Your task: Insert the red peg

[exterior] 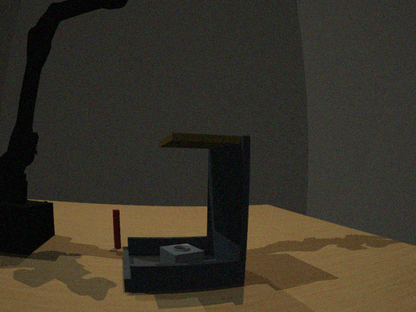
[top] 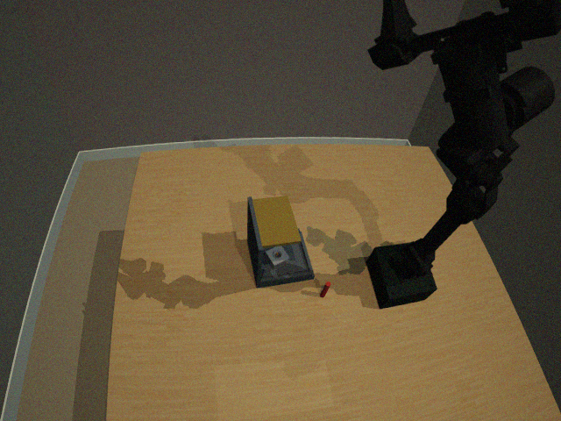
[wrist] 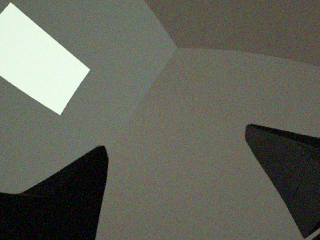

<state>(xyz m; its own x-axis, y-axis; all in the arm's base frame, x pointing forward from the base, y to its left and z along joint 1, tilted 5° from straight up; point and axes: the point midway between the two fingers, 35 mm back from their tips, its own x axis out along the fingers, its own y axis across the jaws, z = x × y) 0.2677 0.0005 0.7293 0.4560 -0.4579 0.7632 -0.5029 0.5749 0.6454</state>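
Now: gripper tip 7 cm past the red peg, 3 cm to the left of it and 79 cm above it. Round my gripper tip: back wall: 12 cm ahead, 15 cm to the right, 72 cm below; then yellow roof: 7 cm ahead, 16 cm to the right, 62 cm below.
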